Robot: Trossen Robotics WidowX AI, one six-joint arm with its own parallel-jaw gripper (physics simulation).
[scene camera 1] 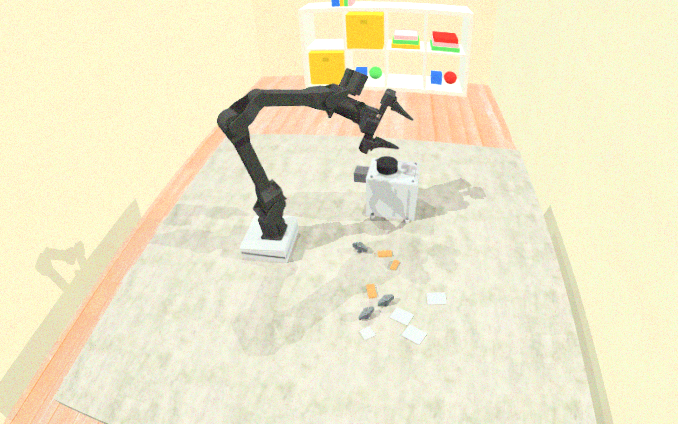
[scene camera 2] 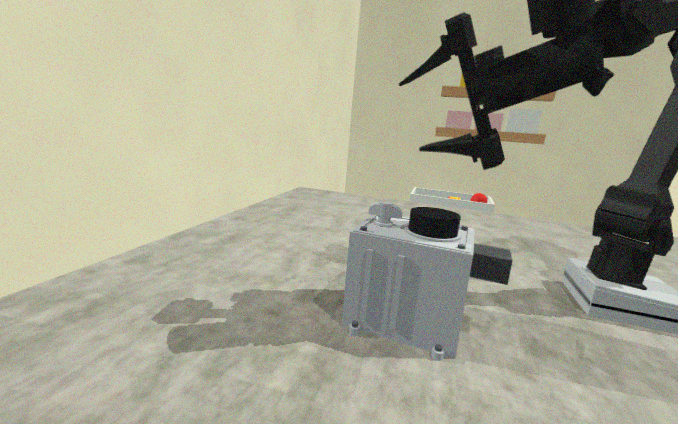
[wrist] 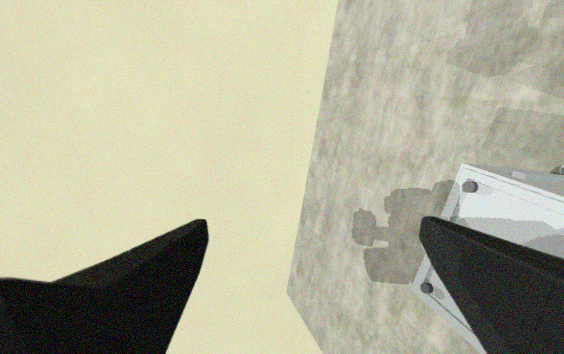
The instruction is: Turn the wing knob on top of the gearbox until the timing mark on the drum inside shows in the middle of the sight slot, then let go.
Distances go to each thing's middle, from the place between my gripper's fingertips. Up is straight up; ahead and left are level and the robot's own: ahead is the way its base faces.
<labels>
My gripper is now 20 cm above the grey gearbox (scene camera 2: 407, 283), 5 cm past it and 4 cm to the right of it.
</labels>
